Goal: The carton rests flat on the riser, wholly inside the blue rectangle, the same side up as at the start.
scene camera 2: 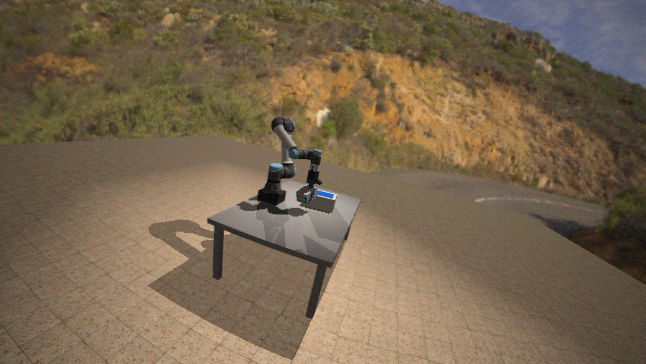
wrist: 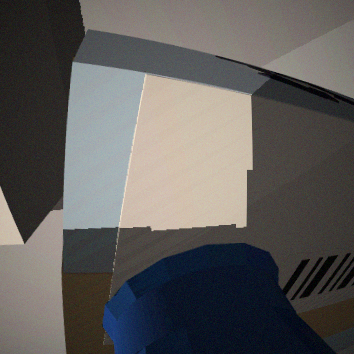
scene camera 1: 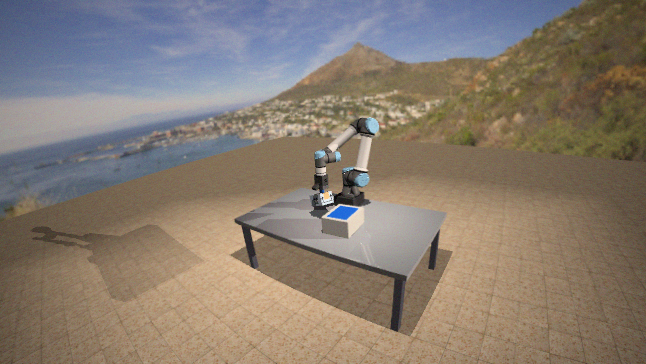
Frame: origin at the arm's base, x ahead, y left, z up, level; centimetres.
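Seen in the pictures: hand, its tool point: (scene camera 2: 310, 188) (wrist: 208, 274) (scene camera 1: 322, 194); arm's base, origin of its link: (scene camera 2: 272, 190) (scene camera 1: 350, 193).
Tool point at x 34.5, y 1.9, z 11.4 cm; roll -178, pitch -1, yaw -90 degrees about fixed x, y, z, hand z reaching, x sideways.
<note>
Pixels of each thing's top centre, then the offset from my tool point to it. "spot": a spot on its surface instead. Level surfaces: height alone.
- riser, centre of its top: (scene camera 1: 343, 212) (scene camera 2: 322, 193) dx +3.0, dy +22.3, dz -8.0 cm
- cream block with a blue rectangle, a spot on its surface: (scene camera 1: 343, 212) (scene camera 2: 322, 193) spot: dx +3.0, dy +22.7, dz -8.0 cm
- grey table, height of its surface: dz -20.0 cm
- dark shape, a spot on its surface: (wrist: 35, 100) spot: dx +0.6, dy +11.5, dz -14.6 cm
The carton (scene camera 1: 322, 200) (scene camera 2: 304, 194) (wrist: 187, 150) is a small box with white, light blue and orange-brown faces and a barcode. It hangs above the table, with a dark shadow below it in scene camera 1. My gripper, a blue suction cup (scene camera 1: 323, 191) (scene camera 2: 311, 186) (wrist: 192, 295), is on the carton's top face and holds it. The riser (scene camera 1: 335, 227) (scene camera 2: 323, 204) is a cream block with a blue rectangle (scene camera 1: 343, 212) (scene camera 2: 325, 194) on its top. The carton is beside the riser, on the robot-base side, not over the blue rectangle in scene camera 1. Its underside is hidden.
The grey table (scene camera 1: 395, 235) (scene camera 2: 260, 230) bears the riser and the black robot base (scene camera 1: 350, 198) (scene camera 2: 271, 195). The base stands behind the riser in scene camera 1. A dark shape (wrist: 35, 100) fills the upper left of the wrist view; what it is, I cannot tell.
</note>
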